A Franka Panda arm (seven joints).
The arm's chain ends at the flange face. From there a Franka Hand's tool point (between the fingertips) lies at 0.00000 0.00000 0.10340 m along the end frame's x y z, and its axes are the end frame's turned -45 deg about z.
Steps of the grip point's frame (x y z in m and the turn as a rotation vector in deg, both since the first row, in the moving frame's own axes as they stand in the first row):
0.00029 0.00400 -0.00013 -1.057 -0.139 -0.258
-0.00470 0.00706 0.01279 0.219 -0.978 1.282
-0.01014 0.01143 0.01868 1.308 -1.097 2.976
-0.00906 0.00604 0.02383 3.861 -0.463 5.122
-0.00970 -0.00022 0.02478 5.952 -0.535 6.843
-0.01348 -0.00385 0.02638 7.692 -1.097 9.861
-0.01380 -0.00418 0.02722 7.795 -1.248 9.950
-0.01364 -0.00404 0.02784 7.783 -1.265 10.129
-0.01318 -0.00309 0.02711 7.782 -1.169 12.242
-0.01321 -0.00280 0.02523 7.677 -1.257 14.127
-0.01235 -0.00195 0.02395 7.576 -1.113 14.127
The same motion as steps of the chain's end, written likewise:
0.00186 0.00110 -0.00011 -0.846 0.649 -0.258
0.00321 0.00736 0.01281 -0.537 -0.846 1.282
0.00397 0.01560 0.01873 0.149 -1.701 2.976
0.00318 0.01525 0.02407 2.403 -3.058 5.122
0.00082 0.01408 0.02534 3.830 -4.587 6.843
-0.00185 0.01612 0.02733 4.663 -6.215 9.861
-0.00199 0.01609 0.02820 4.629 -6.394 9.950
-0.00178 0.01605 0.02882 4.609 -6.398 10.129
-0.00110 0.01670 0.02808 4.676 -6.329 12.242
-0.00107 0.01684 0.02618 4.540 -6.317 14.127
-0.00018 0.01685 0.02487 4.570 -6.144 14.127

